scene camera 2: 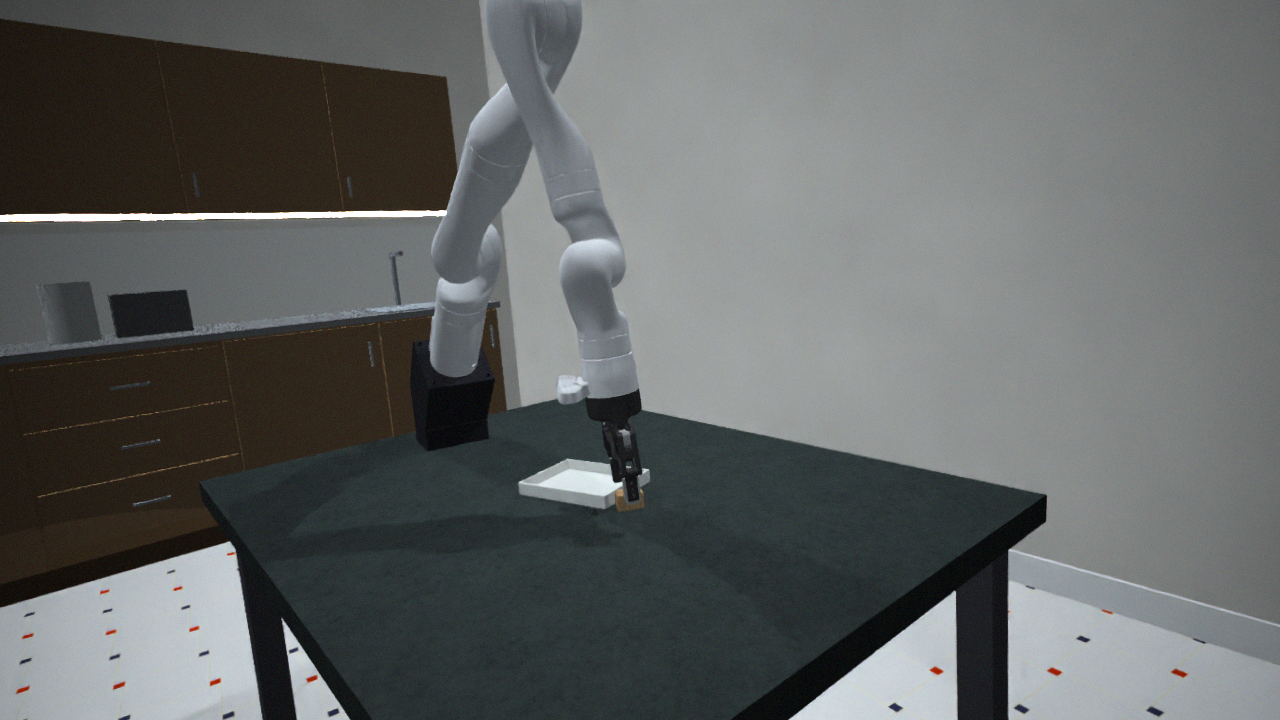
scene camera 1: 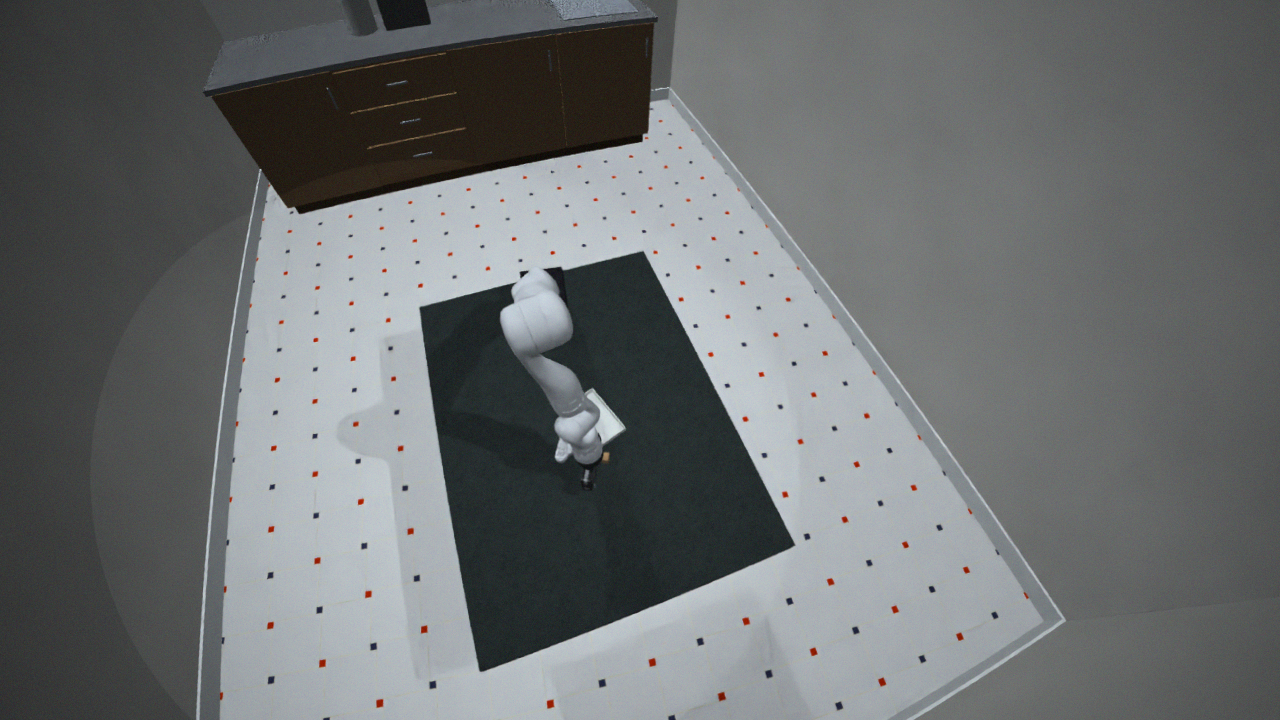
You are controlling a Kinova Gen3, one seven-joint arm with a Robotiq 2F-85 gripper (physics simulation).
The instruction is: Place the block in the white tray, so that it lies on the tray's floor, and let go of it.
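Frame: origin at the arm's base, x ahead, y left, z up, level; millimetres.
Where they show: gripper, fingertip midpoint: (scene camera 2: 626, 491) (scene camera 1: 594, 469); arm's base at its link origin: (scene camera 2: 454, 360).
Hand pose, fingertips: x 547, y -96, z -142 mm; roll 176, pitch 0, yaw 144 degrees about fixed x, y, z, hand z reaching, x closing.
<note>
Things, the pixels of their top centre, and the offset from my fingertips. Level surfaces: height alone.
- orange-brown block at its top centre: (scene camera 2: 628, 491) (scene camera 1: 602, 455) 34 mm back, 40 mm left, 18 mm down
- dark table top at its surface level: 43 mm down
- shallow white tray at its top centre: (scene camera 2: 584, 476) (scene camera 1: 591, 419) 155 mm back, 63 mm left, 23 mm down
The orange-brown block (scene camera 1: 605, 457) (scene camera 2: 630, 505) sits on the dark table top (scene camera 1: 680, 501) (scene camera 2: 572, 608), outside the white tray and close to its near right corner in scene camera 2. The shallow white tray (scene camera 1: 608, 419) (scene camera 2: 563, 496) lies flat; the arm hides part of it in scene camera 1. My gripper (scene camera 1: 587, 484) (scene camera 2: 631, 493) is open and points down with its fingertips low at the block. In scene camera 2 a finger stands in front of the block and covers part of it; the other fingertip is hard to make out. Nothing is held.
The white arm (scene camera 1: 559, 385) (scene camera 2: 572, 179) reaches over the table from its black base (scene camera 2: 452, 411) at the far edge. The tray's low walls stand right beside the block and gripper. A brown kitchen counter (scene camera 1: 510, 107) (scene camera 2: 304, 394) stands beyond the table.
</note>
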